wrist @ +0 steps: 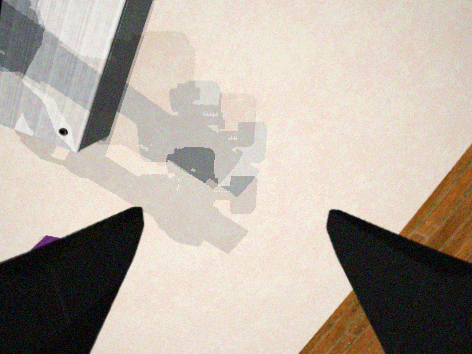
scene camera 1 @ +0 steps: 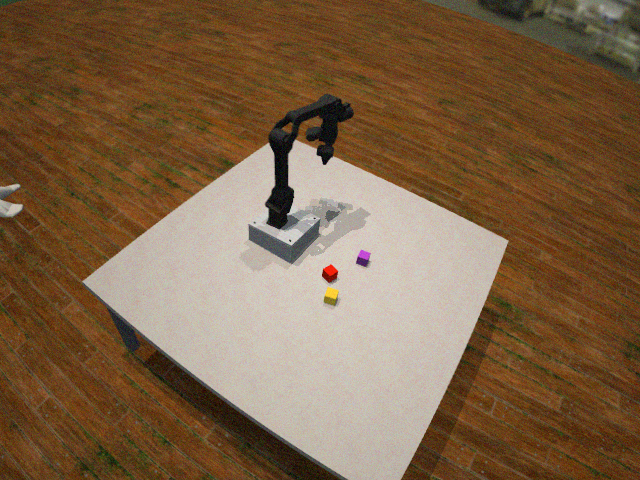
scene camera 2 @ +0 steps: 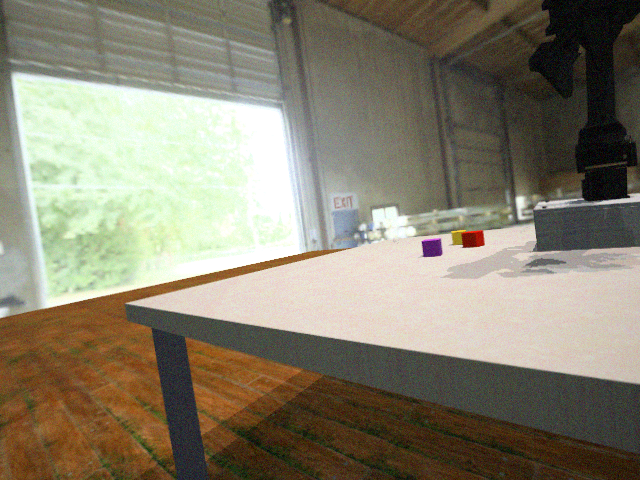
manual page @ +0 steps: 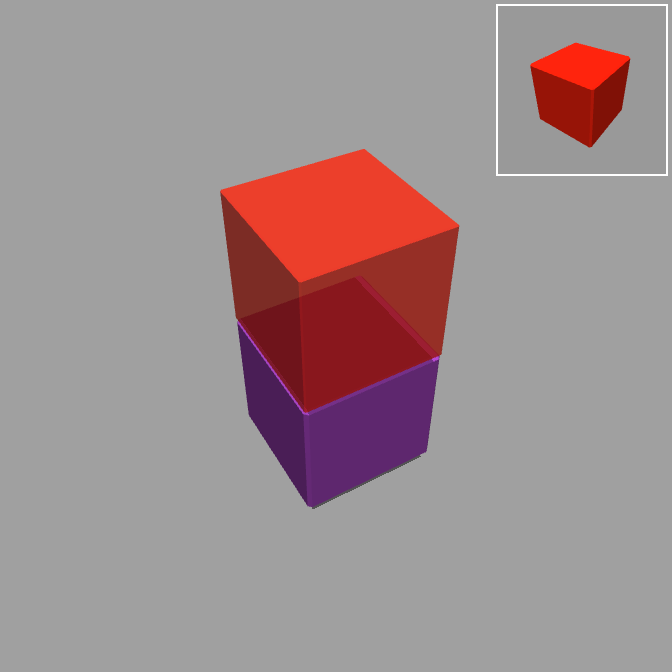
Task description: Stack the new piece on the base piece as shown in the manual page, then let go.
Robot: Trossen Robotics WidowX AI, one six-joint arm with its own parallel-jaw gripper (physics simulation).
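Where they show: gripper, fingertip midpoint: (wrist: 237, 217) (scene camera 1: 325, 158) (scene camera 2: 583, 85); arm's base, origin of the base link: (scene camera 1: 277, 222) (scene camera 2: 605, 198).
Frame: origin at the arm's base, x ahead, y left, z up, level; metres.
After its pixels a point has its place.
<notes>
A red cube (scene camera 1: 329, 273) @(x 0.279, y -0.079, z -0.046 m) (scene camera 2: 473, 238) @(x 0.270, y -0.037, z -0.063 m) sits on the table, close to a yellow cube (scene camera 1: 331, 296) @(x 0.334, y -0.168, z -0.046 m) (scene camera 2: 458, 237) @(x 0.326, y -0.133, z -0.065 m) but apart from it. In scene camera 2 the red cube hides part of the yellow one. A purple cube (scene camera 1: 363, 258) @(x 0.355, y 0.062, z -0.048 m) (scene camera 2: 432, 247) @(x 0.343, y 0.101, z -0.065 m) sits apart from both; a small part of the purple cube (wrist: 46, 242) @(x 0.330, y 0.069, z -0.070 m) shows behind a finger in the wrist view. No cube is stacked on another. My gripper (wrist: 237, 217) @(x 0.052, y 0.267, z 0.174 m) is open and empty, pointing down high above the table, away from the cubes. Which cube is the base piece I cannot tell.
The arm stands on a grey base block (scene camera 1: 284, 238) @(x 0.074, y -0.066, z 0.008 m) (scene camera 2: 584, 224) @(x 0.053, y 0.125, z -0.041 m) (wrist: 95, 75) @(x 0.043, y 0.121, z -0.005 m) on the pale table (scene camera 1: 248, 330) @(x 0.154, y -0.422, z -0.087 m) (scene camera 2: 361, 310) @(x 0.313, y 0.545, z -0.088 m). The arm's shadow falls beside the block. The table's edge and the wooden floor (wrist: 450, 210) show at the right of the wrist view.
</notes>
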